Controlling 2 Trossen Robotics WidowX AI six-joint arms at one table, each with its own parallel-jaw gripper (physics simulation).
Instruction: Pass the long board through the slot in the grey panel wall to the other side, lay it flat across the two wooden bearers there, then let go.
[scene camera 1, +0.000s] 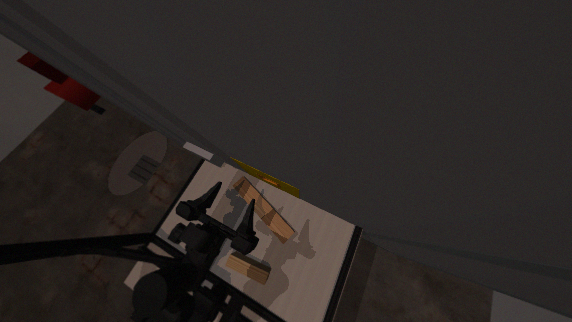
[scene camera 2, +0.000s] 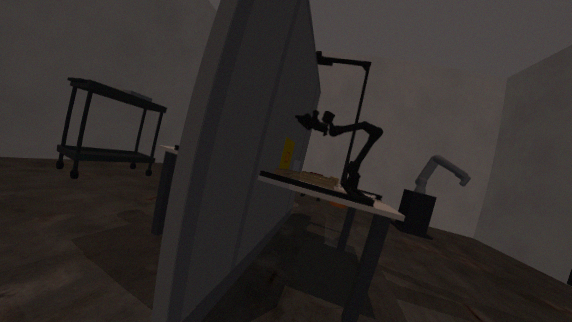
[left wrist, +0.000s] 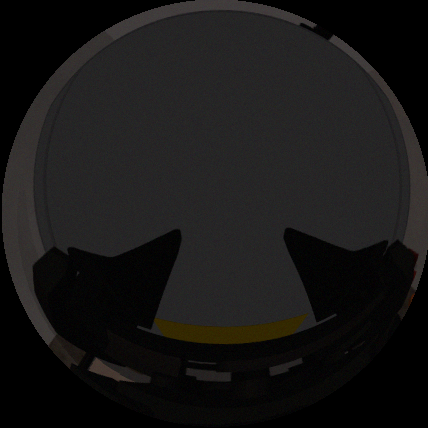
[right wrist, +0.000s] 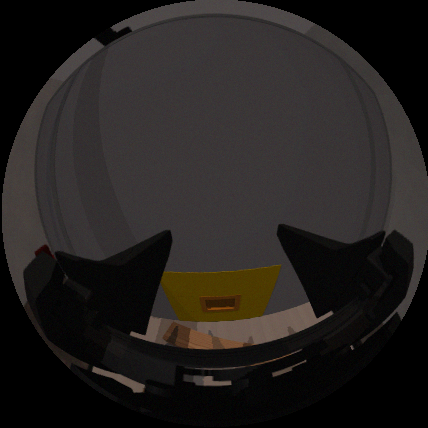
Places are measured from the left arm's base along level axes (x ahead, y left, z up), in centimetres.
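Pixels of known places: left gripper, fingertip midpoint: (scene camera 2: 296, 118) (left wrist: 233, 233); right gripper, fingertip midpoint: (scene camera 1: 237, 190) (right wrist: 225, 232); left arm's base at its link origin: (scene camera 2: 351, 187); right arm's base at its link origin: (scene camera 1: 218, 294).
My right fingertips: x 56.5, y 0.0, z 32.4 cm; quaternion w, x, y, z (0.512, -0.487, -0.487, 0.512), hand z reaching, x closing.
Ahead of a thing's pixels: the offset from my right fingertips to its middle. "*": to the spot under its first point. Level surfaces: height alone.
The grey panel wall (scene camera 1: 400, 125) (scene camera 2: 245, 125) (left wrist: 220, 125) (right wrist: 225, 125) carries a yellow plate {* dy -6.5, dx -8.0, dz -16.9 cm} (scene camera 1: 250, 169) (scene camera 2: 287, 150) (left wrist: 225, 334) (right wrist: 190, 287) around the slot {* dy -0.6, dx -8.4, dz -26.2 cm} (scene camera 1: 270, 181) (right wrist: 220, 303). On my right arm's table, a longer wooden piece {dy +0.1, dx +2.0, dz -32.4 cm} (scene camera 1: 265, 210) (right wrist: 200, 339) lies diagonally below the slot, and a shorter wooden block {dy +5.9, dx +22.2, dz -31.2 cm} (scene camera 1: 248, 268) lies apart from it. On my left arm's table, pale wooden pieces {dy +12.4, dx -33.9, dz -32.4 cm} (scene camera 2: 312, 178) lie low; I cannot tell board from bearers. My right gripper (scene camera 1: 236, 192) (right wrist: 225, 232) is open and empty above its table. My left gripper (scene camera 2: 298, 118) (left wrist: 233, 233) is open and empty, high near the wall.
My right arm's table {dz -34.3 cm} (scene camera 1: 320, 280) and my left arm's table (scene camera 2: 390, 210) stand on opposite sides of the wall. A dark post with an overhead arm (scene camera 2: 363, 90) rises behind my left arm. A wheeled cart (scene camera 2: 117, 156) and a grey robot arm on a black pedestal (scene camera 2: 417, 212) stand farther off.
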